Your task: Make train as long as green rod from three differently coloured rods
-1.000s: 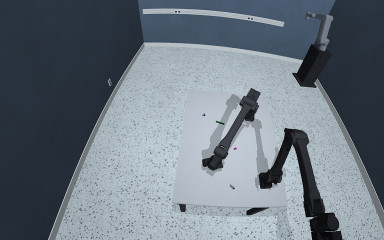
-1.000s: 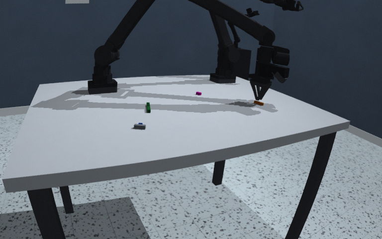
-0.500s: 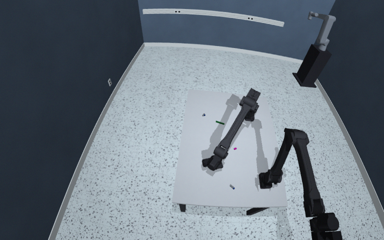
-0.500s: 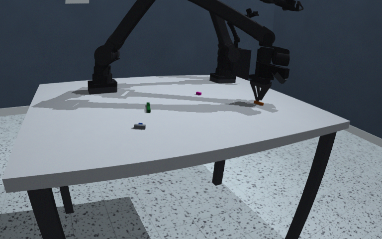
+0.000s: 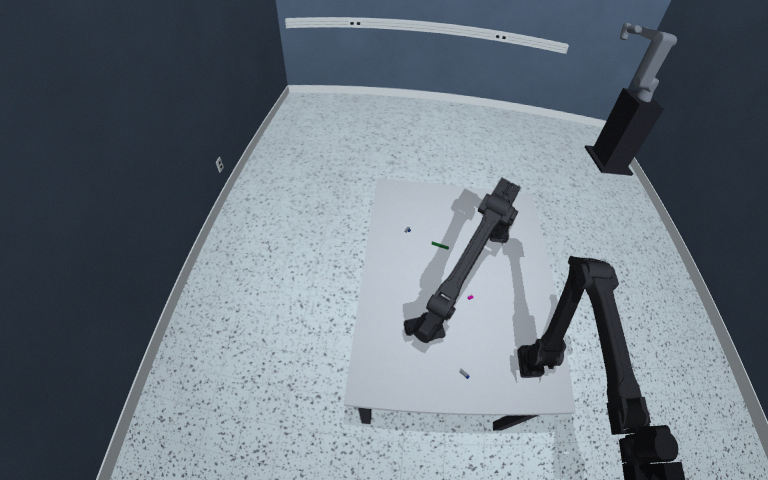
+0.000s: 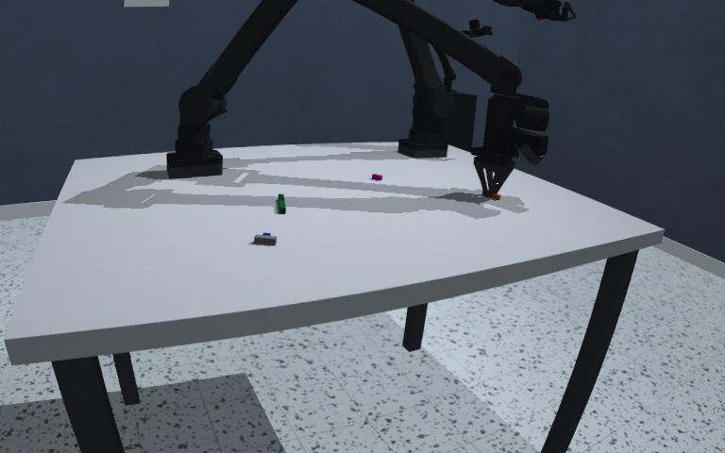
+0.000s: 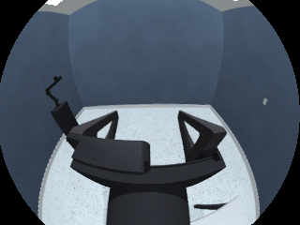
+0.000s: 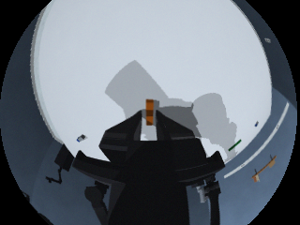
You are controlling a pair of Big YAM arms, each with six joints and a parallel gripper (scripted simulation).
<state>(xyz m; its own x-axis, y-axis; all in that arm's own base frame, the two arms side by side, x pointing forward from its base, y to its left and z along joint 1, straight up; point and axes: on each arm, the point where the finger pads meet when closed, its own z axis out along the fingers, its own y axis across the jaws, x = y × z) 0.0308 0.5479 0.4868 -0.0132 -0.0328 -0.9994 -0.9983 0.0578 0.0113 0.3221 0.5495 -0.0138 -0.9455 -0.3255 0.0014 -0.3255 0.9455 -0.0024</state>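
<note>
The orange rod lies 10 mm below my right hand. Also, from my right hand: magenta rod 190 mm behind, 160 mm to the right, 10 mm below; then green rod 430 mm to the right, 90 mm behind, 10 mm below.
</note>
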